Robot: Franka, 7 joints.
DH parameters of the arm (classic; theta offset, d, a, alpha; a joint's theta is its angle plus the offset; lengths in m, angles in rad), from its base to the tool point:
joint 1: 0 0.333 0 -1.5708
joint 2: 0 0 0 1.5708
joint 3: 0 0.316 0.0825 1.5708
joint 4: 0 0 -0.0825 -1.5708
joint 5: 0 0.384 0 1.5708
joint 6: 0 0 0.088 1.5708
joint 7: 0 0.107 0 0
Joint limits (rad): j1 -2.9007..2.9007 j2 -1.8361..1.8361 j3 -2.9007..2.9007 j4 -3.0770..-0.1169 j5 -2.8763..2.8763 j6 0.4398..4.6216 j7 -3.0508..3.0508
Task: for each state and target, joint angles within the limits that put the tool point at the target. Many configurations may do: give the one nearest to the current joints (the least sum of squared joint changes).
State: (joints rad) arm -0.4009 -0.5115 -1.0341 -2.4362 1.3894 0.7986 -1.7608
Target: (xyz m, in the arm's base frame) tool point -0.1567 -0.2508 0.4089
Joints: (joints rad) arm -0.8878 -0.5523 -1.5886 -2.6557 1.1883 0.6921 -1.7608
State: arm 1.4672 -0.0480 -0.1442 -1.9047 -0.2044 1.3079 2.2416
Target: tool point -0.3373 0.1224 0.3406
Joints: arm 2.1919 -0.0413 0.5808 -2.3094 0.0556 1.1465 2.2416
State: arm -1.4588 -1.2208 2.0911 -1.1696 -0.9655 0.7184 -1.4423
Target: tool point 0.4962 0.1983 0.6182
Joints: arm -1.7952 -0.8933 1.7570 -1.3069 -0.9764 0.6914 -1.4423
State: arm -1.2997 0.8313 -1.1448 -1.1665 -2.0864 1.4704 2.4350
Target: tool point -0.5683 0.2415 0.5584
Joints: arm -2.3106 0.7149 -1.3959 -1.8446 -1.9661 1.6199 2.4350
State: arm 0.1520 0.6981 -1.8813 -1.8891 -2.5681 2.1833 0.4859
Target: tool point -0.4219 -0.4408 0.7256
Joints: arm -0.1209 -0.0190 -2.1668 -1.6364 -2.5774 2.1491 0.4859
